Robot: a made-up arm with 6 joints. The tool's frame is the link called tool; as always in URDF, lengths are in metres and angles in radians. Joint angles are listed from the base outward.
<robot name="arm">
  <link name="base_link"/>
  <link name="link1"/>
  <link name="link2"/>
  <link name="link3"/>
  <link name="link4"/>
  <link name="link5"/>
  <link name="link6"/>
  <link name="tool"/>
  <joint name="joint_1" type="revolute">
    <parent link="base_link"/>
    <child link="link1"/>
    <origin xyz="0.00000 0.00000 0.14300"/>
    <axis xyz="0 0 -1"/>
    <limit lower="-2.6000" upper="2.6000"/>
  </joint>
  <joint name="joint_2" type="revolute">
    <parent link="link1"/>
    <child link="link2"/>
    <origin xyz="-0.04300 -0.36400 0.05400"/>
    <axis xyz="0 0 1"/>
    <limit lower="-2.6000" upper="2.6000"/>
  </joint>
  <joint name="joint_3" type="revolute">
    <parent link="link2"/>
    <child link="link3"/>
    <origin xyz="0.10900 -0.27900 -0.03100"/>
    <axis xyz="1 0 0"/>
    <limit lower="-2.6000" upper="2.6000"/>
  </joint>
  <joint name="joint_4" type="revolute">
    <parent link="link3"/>
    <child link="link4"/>
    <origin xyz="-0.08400 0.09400 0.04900"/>
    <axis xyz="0 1 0"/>
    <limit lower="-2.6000" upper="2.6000"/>
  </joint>
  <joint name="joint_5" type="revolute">
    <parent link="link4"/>
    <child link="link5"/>
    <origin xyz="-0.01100 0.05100 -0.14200"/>
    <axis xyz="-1 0 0"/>
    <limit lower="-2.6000" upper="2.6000"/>
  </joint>
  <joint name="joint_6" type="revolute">
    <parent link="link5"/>
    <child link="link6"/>
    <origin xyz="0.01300 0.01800 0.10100"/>
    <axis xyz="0 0 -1"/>
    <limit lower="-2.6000" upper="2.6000"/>
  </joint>
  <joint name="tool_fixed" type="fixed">
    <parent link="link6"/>
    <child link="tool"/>
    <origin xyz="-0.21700 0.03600 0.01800"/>
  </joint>
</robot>
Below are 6 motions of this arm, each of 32 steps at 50 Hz.
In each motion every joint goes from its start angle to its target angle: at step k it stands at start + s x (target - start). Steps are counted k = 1, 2, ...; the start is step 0. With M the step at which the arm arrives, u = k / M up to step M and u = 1 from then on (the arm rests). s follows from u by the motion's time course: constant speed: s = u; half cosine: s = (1 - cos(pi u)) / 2; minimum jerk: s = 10 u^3 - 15 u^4 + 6 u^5.
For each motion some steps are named. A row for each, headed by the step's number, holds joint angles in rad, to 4 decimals.
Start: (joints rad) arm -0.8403 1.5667 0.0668 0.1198 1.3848 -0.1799
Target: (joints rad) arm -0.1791 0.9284 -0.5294 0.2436 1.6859 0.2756
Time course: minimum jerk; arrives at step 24
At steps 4, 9, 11, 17, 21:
4: -0.8168 1.5440 0.0456 0.1242 1.3955 -0.1637
9: -0.6583 1.3910 -0.0973 0.1539 1.4677 -0.0545
11: -0.5611 1.2972 -0.1849 0.1721 1.5119 0.0124
17: -0.2798 1.0256 -0.4386 0.2248 1.6401 0.2063
21: -0.1897 0.9386 -0.5198 0.2416 1.6811 0.2683

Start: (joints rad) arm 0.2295 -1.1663 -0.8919 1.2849 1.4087 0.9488
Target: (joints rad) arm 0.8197 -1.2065 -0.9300 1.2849 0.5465 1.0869
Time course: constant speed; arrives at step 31
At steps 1, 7, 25, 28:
1: 0.2485 -1.1676 -0.8931 1.2849 1.3809 0.9533
7: 0.3628 -1.1754 -0.9005 1.2849 1.2140 0.9800
25: 0.7055 -1.1987 -0.9226 1.2849 0.7134 1.0602
28: 0.7626 -1.2026 -0.9263 1.2849 0.6299 1.0735

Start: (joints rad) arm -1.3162 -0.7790 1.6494 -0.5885 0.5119 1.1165
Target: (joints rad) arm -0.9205 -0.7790 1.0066 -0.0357 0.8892 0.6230
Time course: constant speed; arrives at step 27
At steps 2, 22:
2: -1.2869 -0.7790 1.6018 -0.5476 0.5398 1.0799
22: -0.9938 -0.7790 1.1256 -0.1381 0.8193 0.7144

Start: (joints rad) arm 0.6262 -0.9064 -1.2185 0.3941 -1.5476 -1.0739
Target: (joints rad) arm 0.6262 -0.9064 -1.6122 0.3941 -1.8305 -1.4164
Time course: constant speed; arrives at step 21
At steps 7, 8, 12, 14, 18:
7: 0.6262 -0.9064 -1.3497 0.3941 -1.6419 -1.1881
8: 0.6262 -0.9064 -1.3685 0.3941 -1.6554 -1.2044
12: 0.6262 -0.9064 -1.4435 0.3941 -1.7093 -1.2696
14: 0.6262 -0.9064 -1.4810 0.3941 -1.7362 -1.3022
18: 0.6262 -0.9064 -1.5560 0.3941 -1.7901 -1.3675

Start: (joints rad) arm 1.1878 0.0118 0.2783 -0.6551 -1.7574 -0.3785
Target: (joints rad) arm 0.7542 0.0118 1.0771 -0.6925 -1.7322 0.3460
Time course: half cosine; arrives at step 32
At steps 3, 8, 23, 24, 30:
3: 1.1785 0.0118 0.2955 -0.6559 -1.7569 -0.3629
8: 1.1243 0.0118 0.3953 -0.6606 -1.7537 -0.2724
23: 0.8335 0.0118 0.9311 -0.6857 -1.7368 0.2136
24: 0.8177 0.0118 0.9601 -0.6870 -1.7359 0.2399
30: 0.7584 0.0118 1.0694 -0.6921 -1.7324 0.3390

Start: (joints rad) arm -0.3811 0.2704 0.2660 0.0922 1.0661 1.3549
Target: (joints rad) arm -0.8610 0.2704 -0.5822 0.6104 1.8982 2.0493
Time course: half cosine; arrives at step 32
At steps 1, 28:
1: -0.3823 0.2704 0.2640 0.0934 1.0681 1.3566
28: -0.8427 0.2704 -0.5499 0.5907 1.8665 2.0229

